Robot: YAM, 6 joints.
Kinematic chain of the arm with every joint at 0, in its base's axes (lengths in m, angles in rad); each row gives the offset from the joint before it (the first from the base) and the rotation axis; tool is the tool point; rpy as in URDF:
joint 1: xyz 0 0 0.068 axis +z
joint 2: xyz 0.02 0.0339 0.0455 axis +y
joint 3: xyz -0.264 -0.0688 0 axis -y
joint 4: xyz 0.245 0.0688 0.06 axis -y
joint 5: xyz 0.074 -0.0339 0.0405 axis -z
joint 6: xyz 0.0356 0 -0.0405 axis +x
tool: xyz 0 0 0 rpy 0 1.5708 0
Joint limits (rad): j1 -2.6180..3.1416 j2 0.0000..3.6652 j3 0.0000..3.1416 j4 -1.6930..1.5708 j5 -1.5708..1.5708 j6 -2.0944..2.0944
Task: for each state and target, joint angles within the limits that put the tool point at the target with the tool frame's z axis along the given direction. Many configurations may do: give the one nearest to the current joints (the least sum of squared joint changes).
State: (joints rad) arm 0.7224 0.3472 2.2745 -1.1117 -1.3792 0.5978
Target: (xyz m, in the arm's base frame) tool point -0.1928 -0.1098 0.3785 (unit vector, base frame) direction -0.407 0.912 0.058
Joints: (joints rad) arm 0.6734 0.0013 1.5566 -1.3279 -1.3108 0.5978
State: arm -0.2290 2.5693 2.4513 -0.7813 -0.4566 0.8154
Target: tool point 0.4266 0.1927 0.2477 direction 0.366 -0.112 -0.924
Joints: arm 0.4439 2.2519 2.1420 -1.1642 0.2613 0.8154
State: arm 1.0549 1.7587 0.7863 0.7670 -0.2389 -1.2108
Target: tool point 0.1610 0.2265 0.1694 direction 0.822 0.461 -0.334
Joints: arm 1.0107 1.4575 0.4947 0.5790 0.4685 -1.2108
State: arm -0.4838 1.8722 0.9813 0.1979 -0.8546 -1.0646
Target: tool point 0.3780 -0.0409 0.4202 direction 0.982 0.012 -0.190
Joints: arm -0.1199 1.6044 1.6198 -0.2082 -0.1297 -1.0646
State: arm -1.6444 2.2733 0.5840 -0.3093 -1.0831 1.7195
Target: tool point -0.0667 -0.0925 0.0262 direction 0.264 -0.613 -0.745
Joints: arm -2.3931 1.7172 0.0018 0.4364 -0.6798 1.7195
